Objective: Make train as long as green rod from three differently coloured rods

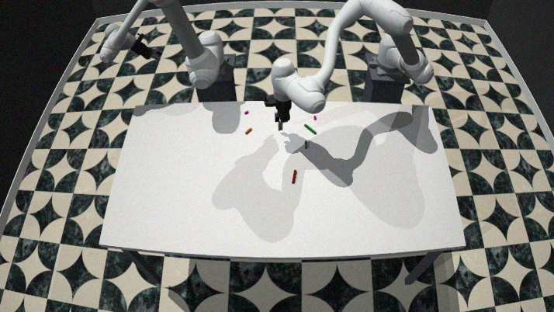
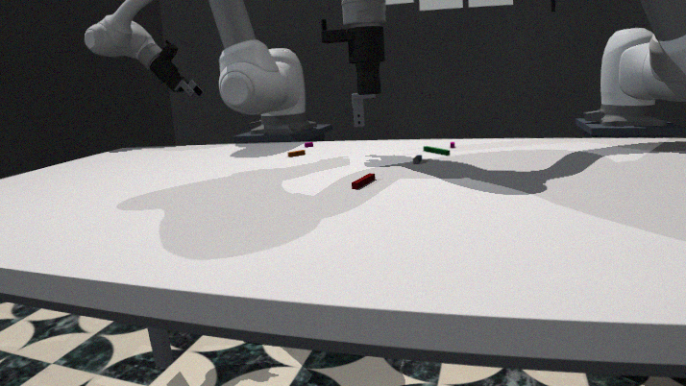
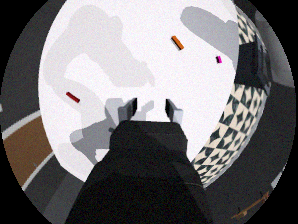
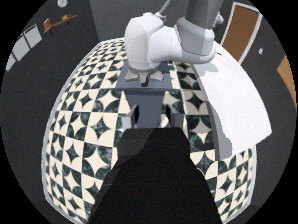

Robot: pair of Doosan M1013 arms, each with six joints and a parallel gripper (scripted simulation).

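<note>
The grey rod lies 8 cm ahead of my left hand, 13 cm to the left of it and 8 cm below it. The rest, counted from my left hand: green rod 3 cm behind, 16 cm to the left, 8 cm below; then blue rod 6 cm ahead, 13 cm to the left, 8 cm below; then orange rod 2 cm behind, 15 cm to the right, 8 cm below.
</note>
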